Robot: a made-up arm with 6 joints.
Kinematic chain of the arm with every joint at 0, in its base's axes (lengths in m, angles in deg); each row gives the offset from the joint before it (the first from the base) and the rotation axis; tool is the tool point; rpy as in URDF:
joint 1: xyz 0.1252 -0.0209 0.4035 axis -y
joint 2: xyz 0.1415 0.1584 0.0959 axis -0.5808 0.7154 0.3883
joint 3: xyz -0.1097 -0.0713 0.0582 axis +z
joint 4: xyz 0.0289 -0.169 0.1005 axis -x
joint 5: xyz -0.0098 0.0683 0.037 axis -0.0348 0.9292 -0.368
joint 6: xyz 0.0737 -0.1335 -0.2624 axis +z
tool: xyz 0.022 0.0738 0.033 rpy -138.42 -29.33 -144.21
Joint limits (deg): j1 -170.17..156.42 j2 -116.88..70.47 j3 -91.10..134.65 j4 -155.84..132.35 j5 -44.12..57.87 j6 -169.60..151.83
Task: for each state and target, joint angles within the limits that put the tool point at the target. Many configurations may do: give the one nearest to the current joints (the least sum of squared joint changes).
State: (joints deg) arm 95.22 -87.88 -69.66 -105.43 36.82 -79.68
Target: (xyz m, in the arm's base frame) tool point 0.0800 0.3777 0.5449
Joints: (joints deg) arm 97.67 -112.56 -61.27 -57.15 57.87 -104.88
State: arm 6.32 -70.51 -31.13 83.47 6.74 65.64
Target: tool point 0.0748 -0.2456 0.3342
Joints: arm 8.93 -50.00 -4.52 85.16 -10.49 62.51
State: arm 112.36 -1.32 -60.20 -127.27 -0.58 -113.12
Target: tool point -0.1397 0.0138 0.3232
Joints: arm 128.71 -12.51 -60.29 -125.64 13.32 -115.67
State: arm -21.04 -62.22 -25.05 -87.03 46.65 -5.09
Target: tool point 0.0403 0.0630 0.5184
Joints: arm -5.02 -72.39 -31.34 -110.71 21.59 -4.18
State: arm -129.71 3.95 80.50 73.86 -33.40 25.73
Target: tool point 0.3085 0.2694 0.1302
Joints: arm -93.92 -12.60 89.13 64.73 -44.12 23.50
